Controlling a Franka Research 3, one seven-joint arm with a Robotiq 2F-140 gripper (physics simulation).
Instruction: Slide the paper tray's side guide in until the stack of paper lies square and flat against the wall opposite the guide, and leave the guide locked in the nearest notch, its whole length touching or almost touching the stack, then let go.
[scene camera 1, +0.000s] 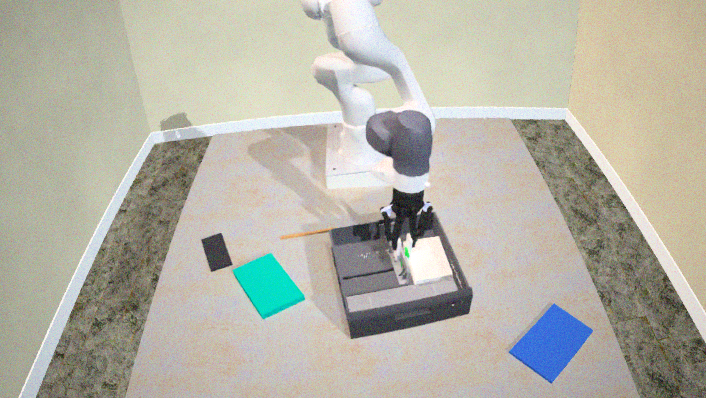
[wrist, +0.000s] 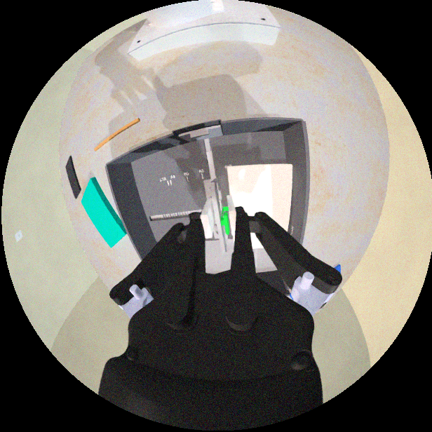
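Note:
The dark paper tray (scene camera 1: 370, 327) (wrist: 122, 195) holds a white paper stack (scene camera 1: 431, 260) (wrist: 275, 185) on its right side, flat and lying along the right wall. The light grey side guide (wrist: 211, 190) stands upright left of the stack, with a green tab (scene camera 1: 407, 253) (wrist: 226, 220) on it. In the wrist view a narrow dark strip shows between the guide's far part and the stack; contact nearer the fingers is hidden. My gripper (scene camera 1: 404, 246) (wrist: 220, 205) points down at the guide, its fingers a little apart on either side of the guide's upper part, gripping nothing.
A teal block (scene camera 1: 269, 285) (wrist: 102, 215) and a black flat piece (scene camera 1: 216, 252) (wrist: 73, 177) lie left of the tray. An orange stick (scene camera 1: 305, 233) (wrist: 117, 134) lies by its back left corner. A blue block (scene camera 1: 551, 342) lies at the front right.

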